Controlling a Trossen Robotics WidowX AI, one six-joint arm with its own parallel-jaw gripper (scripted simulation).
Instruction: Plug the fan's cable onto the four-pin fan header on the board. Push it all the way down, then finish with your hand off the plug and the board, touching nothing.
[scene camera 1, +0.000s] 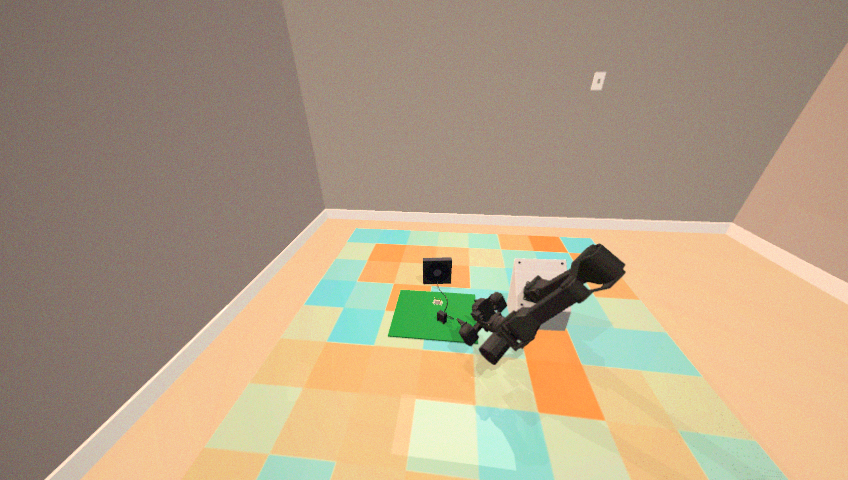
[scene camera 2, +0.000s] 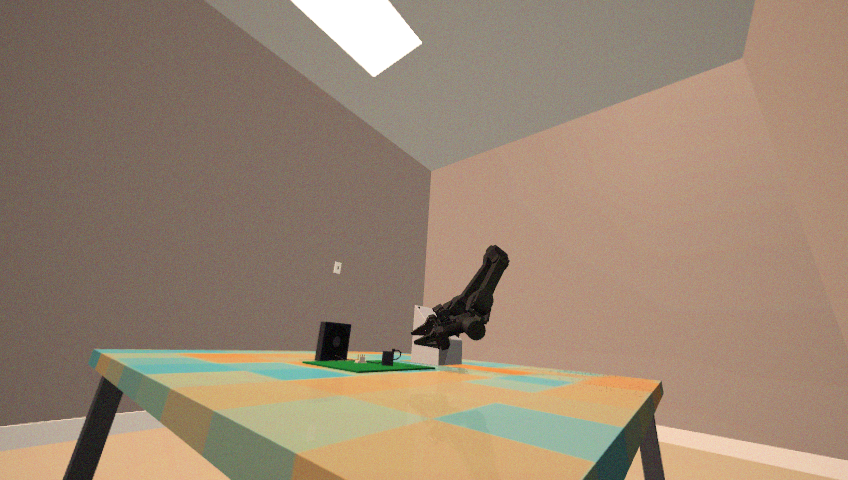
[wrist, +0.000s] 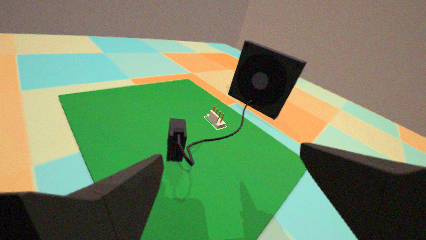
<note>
My gripper (scene camera 2: 412, 337) is open and holds nothing. I also see a black fan (wrist: 266, 76) and a green board (wrist: 244, 179).
My gripper is seen too in scene camera 1 (scene camera 1: 466, 310) and in the wrist view (wrist: 231, 155).
</note>
